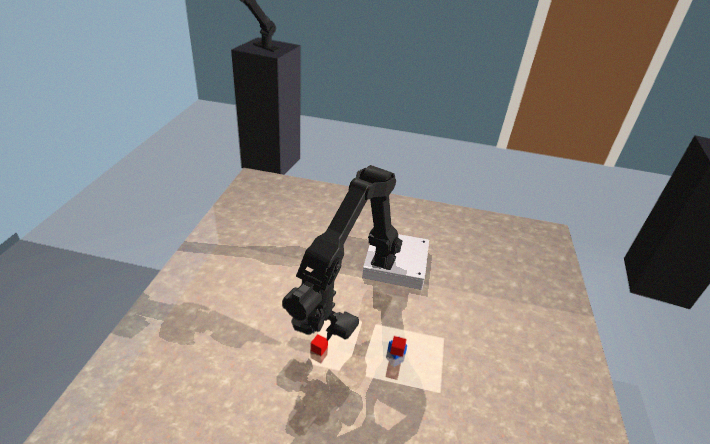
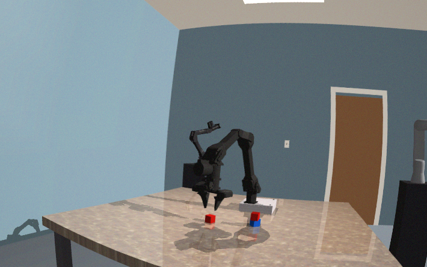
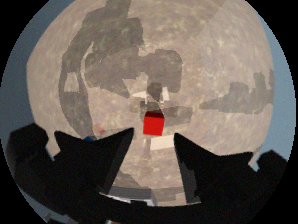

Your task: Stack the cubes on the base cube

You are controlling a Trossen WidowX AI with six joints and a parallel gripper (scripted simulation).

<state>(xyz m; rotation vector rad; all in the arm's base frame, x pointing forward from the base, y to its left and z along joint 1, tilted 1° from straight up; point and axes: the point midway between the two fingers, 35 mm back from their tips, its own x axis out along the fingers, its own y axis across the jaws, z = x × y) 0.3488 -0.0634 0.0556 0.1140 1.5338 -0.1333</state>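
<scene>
My gripper tip is 190 mm to the right of the blue cube, 80 mm past it and 40 mm above it.
</scene>
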